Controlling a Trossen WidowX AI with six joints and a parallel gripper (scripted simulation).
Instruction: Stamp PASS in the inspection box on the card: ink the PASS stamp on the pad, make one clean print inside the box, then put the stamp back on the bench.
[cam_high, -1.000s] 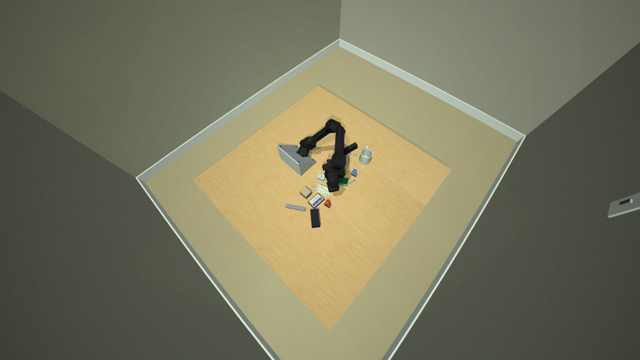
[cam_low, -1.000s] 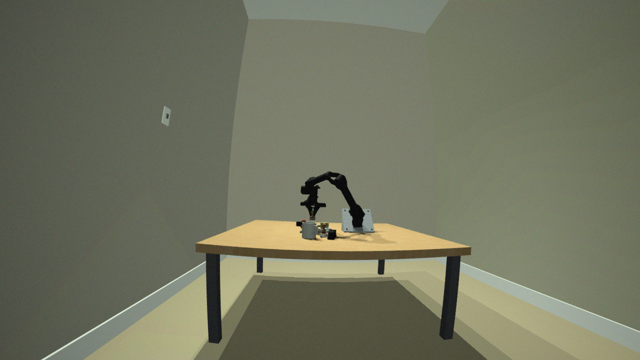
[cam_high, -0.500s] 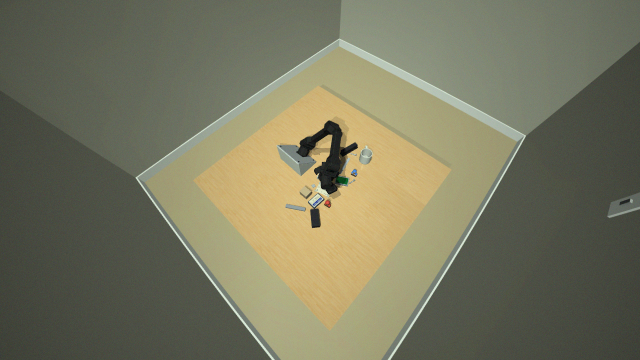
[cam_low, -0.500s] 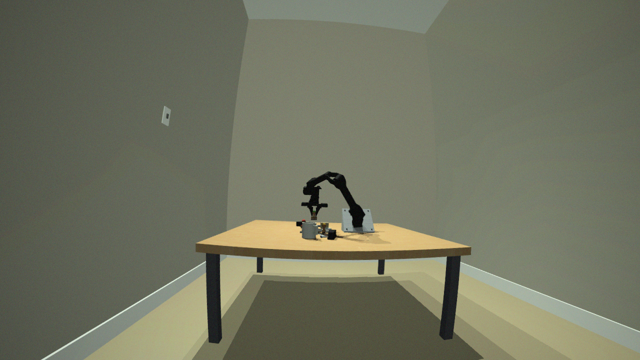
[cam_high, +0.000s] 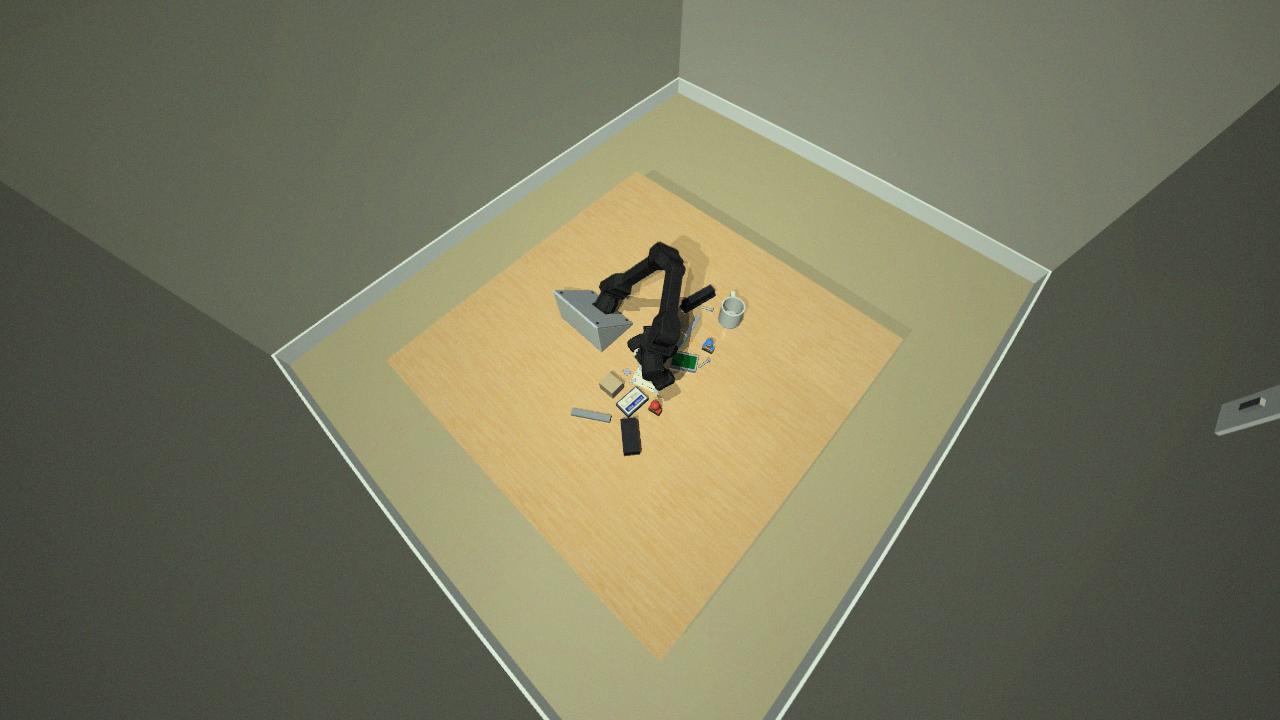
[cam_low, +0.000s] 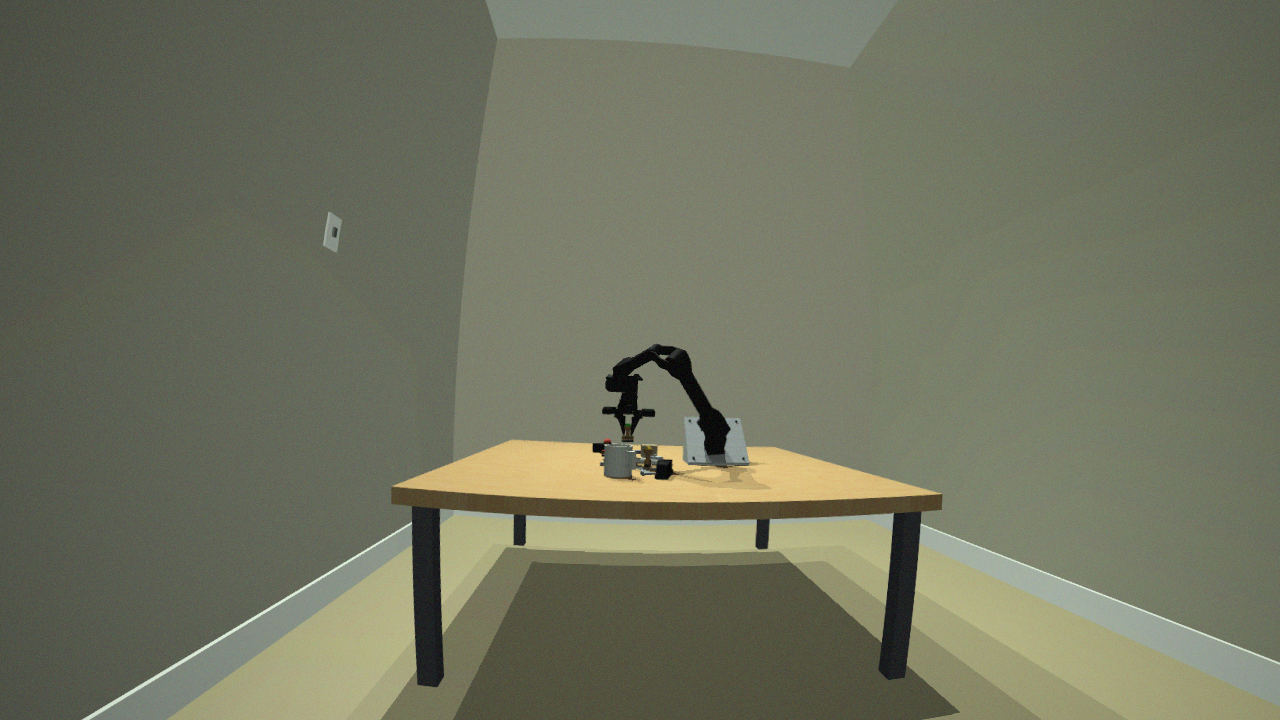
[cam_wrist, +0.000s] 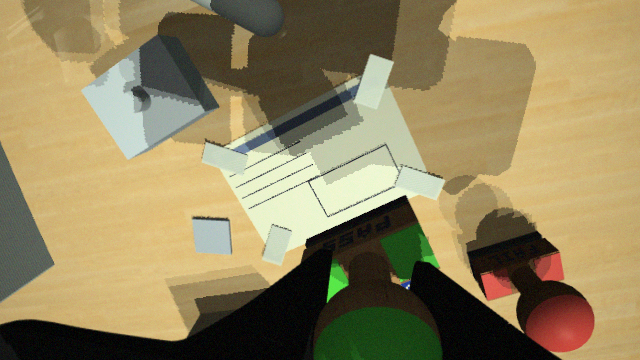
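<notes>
The card lies 20 mm behind my gripper tip, 10 mm to the left of it and 90 mm below it. Round my gripper tip: stamp pad tin (10 mm behind, 90 mm to the right, 70 mm below); then red stamp (70 mm ahead, 60 mm to the right, 70 mm below); then pass stamp (right at my gripper tip).
</notes>
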